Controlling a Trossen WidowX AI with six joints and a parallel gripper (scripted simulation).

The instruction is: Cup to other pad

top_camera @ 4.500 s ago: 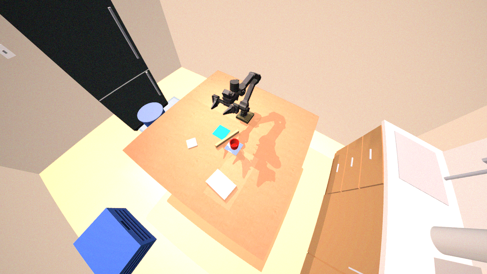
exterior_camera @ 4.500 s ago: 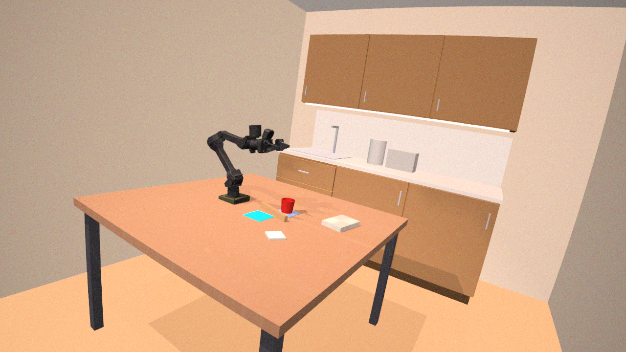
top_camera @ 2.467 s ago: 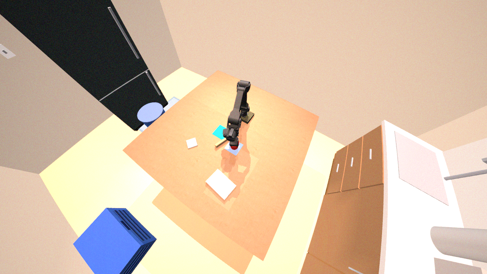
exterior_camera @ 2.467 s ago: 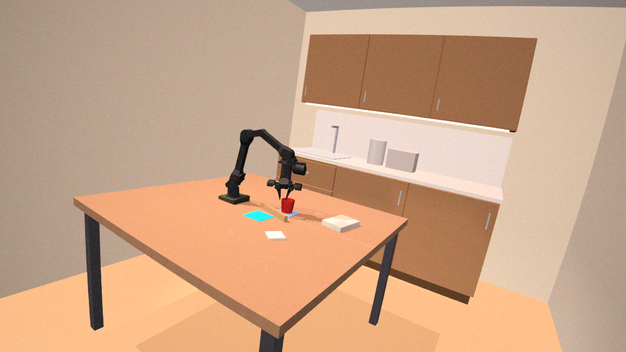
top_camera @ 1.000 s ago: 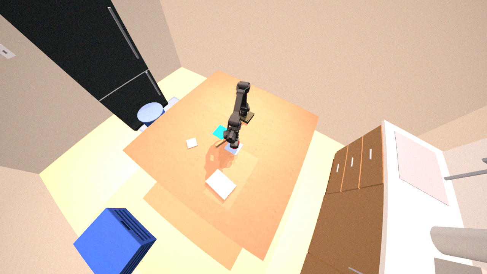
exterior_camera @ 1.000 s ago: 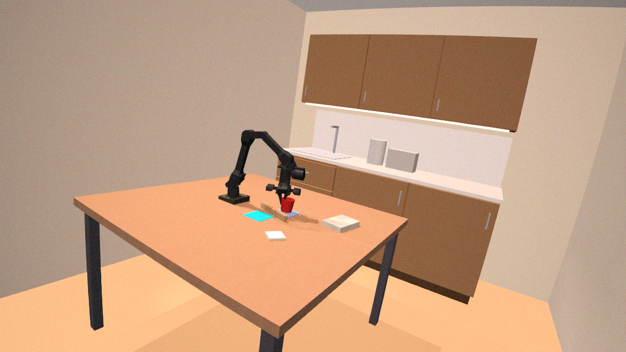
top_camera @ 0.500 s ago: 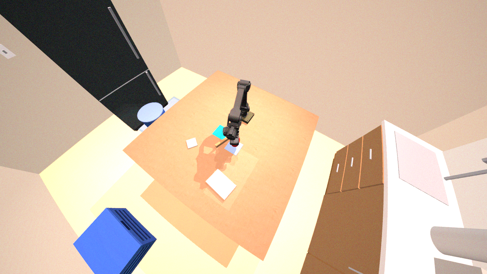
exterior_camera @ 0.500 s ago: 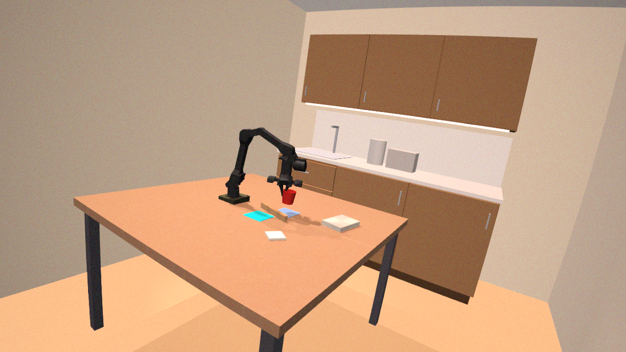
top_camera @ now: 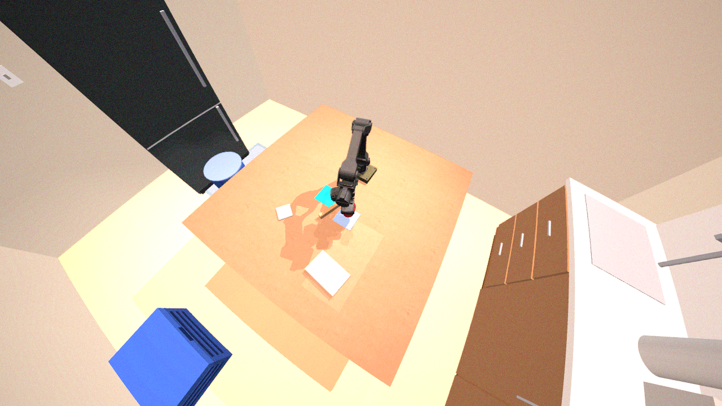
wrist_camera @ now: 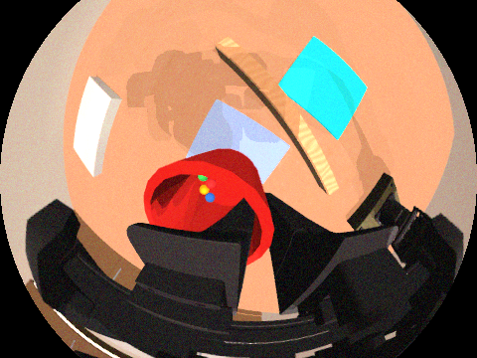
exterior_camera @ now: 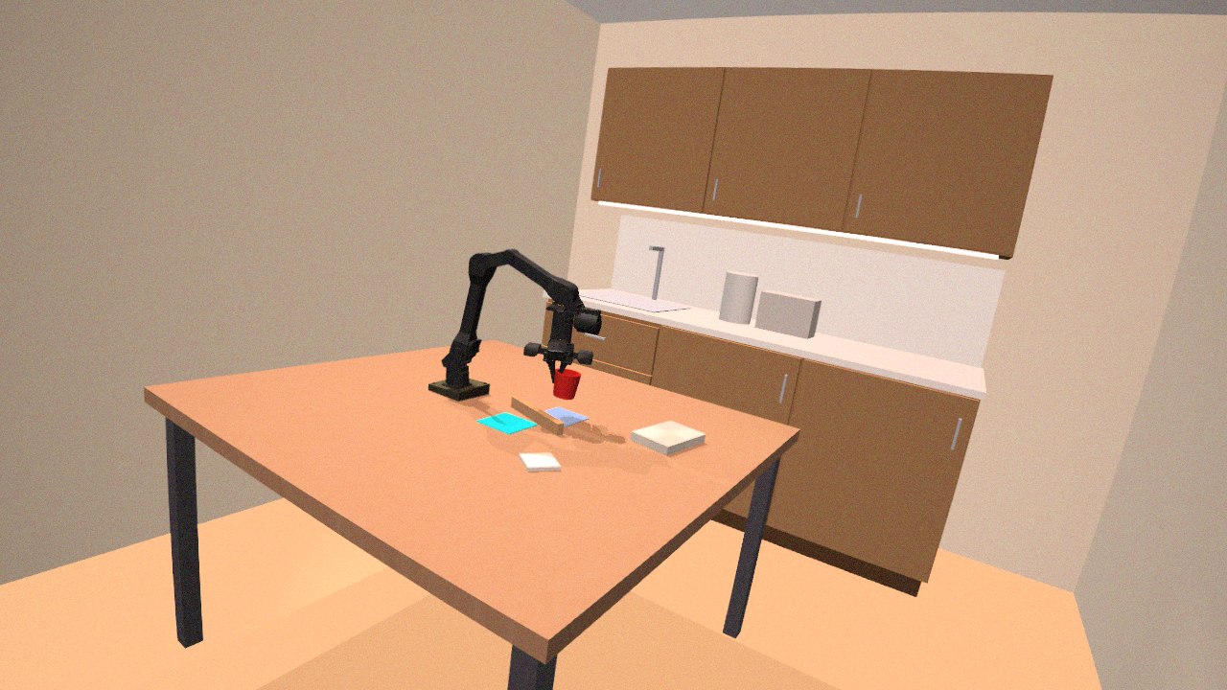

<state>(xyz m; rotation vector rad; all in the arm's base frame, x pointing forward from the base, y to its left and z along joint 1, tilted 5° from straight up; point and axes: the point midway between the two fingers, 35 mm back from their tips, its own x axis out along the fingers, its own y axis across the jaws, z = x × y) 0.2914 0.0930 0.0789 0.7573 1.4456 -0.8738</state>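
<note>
My gripper tip is 16 cm to the left of the cyan pad, 10 cm above it and 3 cm past it. The rest, counted from my gripper tip: pale blue pad: 10 cm below, 3 cm ahead, 1 cm to the left; red cup: 3 cm ahead, 1 cm to the left; wooden bar: 9 cm below, 7 cm to the right.
</note>
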